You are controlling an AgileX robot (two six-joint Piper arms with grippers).
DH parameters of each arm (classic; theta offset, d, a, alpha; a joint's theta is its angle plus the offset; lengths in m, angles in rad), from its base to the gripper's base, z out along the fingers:
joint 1: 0 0.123 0 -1.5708
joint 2: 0.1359 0 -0.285 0
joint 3: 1.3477 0 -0.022 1.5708
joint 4: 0 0.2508 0 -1.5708
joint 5: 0 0 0.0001 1.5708
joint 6: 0 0.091 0 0
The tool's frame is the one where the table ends.
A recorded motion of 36 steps. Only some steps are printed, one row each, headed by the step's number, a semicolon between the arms.
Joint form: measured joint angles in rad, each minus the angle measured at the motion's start. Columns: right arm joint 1, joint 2, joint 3, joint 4, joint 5, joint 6; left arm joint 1, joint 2, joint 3, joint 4, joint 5, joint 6.
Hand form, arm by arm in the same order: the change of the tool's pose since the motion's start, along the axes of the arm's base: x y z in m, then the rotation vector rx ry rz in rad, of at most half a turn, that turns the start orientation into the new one. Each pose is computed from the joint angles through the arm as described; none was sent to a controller.
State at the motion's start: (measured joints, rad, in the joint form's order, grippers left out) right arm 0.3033 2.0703 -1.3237 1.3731 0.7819 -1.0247; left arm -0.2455 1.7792 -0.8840 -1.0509 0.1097 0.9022
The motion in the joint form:
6: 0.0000 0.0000 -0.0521 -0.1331 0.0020 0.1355; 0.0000 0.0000 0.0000 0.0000 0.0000 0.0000
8: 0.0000 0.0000 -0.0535 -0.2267 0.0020 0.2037; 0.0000 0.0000 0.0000 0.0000 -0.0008 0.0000
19: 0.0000 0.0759 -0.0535 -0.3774 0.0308 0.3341; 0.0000 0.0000 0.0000 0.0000 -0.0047 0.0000
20: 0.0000 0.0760 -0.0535 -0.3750 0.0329 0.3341; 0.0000 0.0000 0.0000 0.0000 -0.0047 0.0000
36: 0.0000 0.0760 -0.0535 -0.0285 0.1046 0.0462; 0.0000 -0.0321 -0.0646 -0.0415 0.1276 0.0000
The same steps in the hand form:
6: 0.0049 -0.0007 0.0068 -0.0536 0.0258 0.0033; 0.0000 0.0000 0.0000 0.0000 0.0000 0.0000
8: 0.0028 -0.0037 0.0026 -0.1118 0.0529 0.0145; 0.0000 0.0001 0.0000 0.0004 -0.0005 0.0005
19: -0.0012 -0.0082 -0.0360 -0.2191 0.1986 0.0400; 0.0003 0.0003 0.0001 0.0023 -0.0030 0.0028
20: -0.0013 -0.0080 -0.0359 -0.2166 0.2006 0.0403; 0.0003 0.0003 0.0001 0.0023 -0.0030 0.0028
36: 0.0032 0.0071 -0.0172 0.0350 0.0926 0.0729; 0.0054 -0.0120 0.0256 -0.1126 -0.0084 -0.0527

